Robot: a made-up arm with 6 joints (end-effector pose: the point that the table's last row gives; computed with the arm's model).
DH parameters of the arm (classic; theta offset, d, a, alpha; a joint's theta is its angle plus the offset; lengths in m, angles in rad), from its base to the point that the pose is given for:
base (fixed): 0 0.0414 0 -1.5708
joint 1: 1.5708 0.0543 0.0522 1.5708
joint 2: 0 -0.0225 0.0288 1.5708
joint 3: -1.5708 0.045 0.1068 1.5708
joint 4: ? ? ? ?
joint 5: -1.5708 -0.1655 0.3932 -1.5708
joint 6: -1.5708 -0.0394 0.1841 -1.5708
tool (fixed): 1.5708 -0.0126 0 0
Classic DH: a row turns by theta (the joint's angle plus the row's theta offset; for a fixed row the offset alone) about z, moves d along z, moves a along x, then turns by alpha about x.
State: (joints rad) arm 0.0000 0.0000 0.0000 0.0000 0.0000 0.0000
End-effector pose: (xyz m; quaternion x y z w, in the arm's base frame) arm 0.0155 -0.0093 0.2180 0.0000 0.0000 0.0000 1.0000
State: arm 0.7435 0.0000 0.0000 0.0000 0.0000 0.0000
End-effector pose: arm 0.1309 -0.0093 0.1609 0.0000 0.3633 0.0000 0.9317
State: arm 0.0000 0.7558 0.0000 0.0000 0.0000 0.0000
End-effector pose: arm 0.0155 -0.1489 0.1121 0.3690 0.0000 0.0000 0.9294
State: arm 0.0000 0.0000 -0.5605 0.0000 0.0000 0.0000
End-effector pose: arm 0.1466 -0.0093 0.1584 0.0000 0.2766 0.0000 0.9610
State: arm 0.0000 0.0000 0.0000 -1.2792 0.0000 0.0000
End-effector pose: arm -0.1055 -0.1347 0.2180 0.0000 0.0000 -0.5969 0.8023
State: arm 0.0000 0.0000 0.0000 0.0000 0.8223 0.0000
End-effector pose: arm -0.2760 -0.0093 0.1253 0.0000 -0.3997 0.0000 0.9167
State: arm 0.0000 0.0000 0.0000 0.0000 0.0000 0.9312
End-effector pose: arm 0.0155 0.0548 0.3708 -0.4490 0.0000 0.0000 0.8936
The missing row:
joint 4: 0 -0.123 -0.1054 -1.5708
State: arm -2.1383 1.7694 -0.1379 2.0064 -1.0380 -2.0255
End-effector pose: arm 0.1958 0.0273 -0.4284 -0.3665 0.0101 0.8185 0.4424
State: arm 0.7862 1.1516 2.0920 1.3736 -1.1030 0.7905
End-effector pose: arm 0.2286 0.3460 0.3789 -0.5828 0.1217 -0.0966 0.7976
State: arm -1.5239 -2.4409 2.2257 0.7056 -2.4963 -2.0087
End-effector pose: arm 0.3176 -0.1098 0.3344 -0.3498 -0.7877 -0.2662 0.4317
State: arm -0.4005 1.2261 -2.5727 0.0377 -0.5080 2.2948
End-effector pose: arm -0.0884 0.5705 0.0321 0.1964 0.2008 -0.9597 0.0056
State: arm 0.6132 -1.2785 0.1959 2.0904 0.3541 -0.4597
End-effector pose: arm -0.1538 0.1598 0.1436 0.0759 0.6860 0.6690 0.2760
